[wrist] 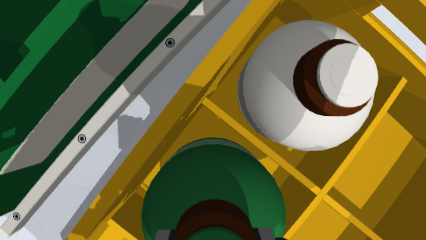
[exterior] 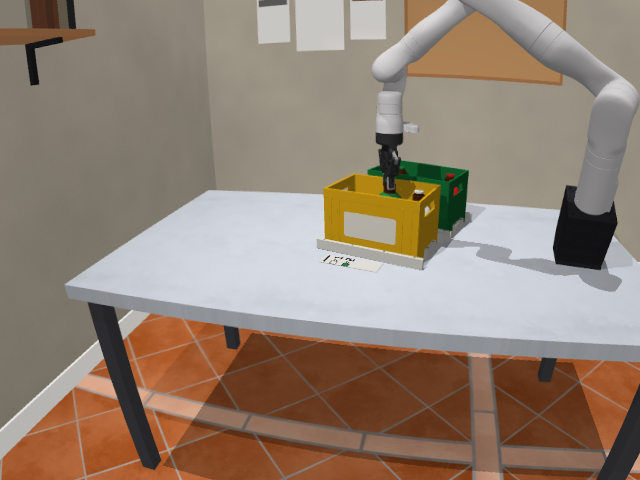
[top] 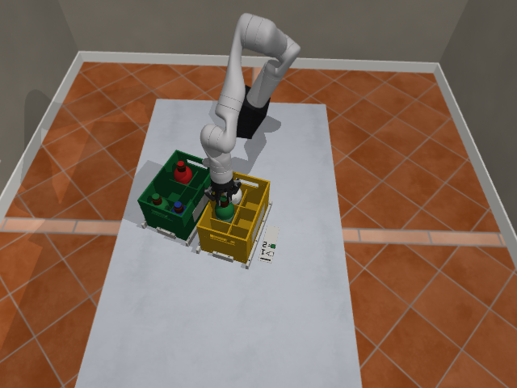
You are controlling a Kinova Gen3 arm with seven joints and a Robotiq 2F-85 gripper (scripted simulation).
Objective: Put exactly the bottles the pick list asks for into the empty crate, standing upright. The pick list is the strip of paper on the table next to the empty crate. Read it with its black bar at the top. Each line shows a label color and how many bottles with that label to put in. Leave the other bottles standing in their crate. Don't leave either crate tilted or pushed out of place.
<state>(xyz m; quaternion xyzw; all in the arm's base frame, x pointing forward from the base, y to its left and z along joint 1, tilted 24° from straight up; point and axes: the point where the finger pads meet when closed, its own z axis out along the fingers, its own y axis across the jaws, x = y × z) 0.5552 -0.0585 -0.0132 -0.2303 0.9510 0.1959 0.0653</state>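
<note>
My gripper is now 1 cm short of the yellow crate, 4 cm to the right of it and 10 cm above it. From my hand the other things lie so: green crate 7 cm behind, 18 cm to the right, 10 cm below; blue-label bottle 3 cm ahead, 17 cm to the right, 9 cm below; white-label bottle 9 cm behind, 2 cm to the left, 9 cm below.
</note>
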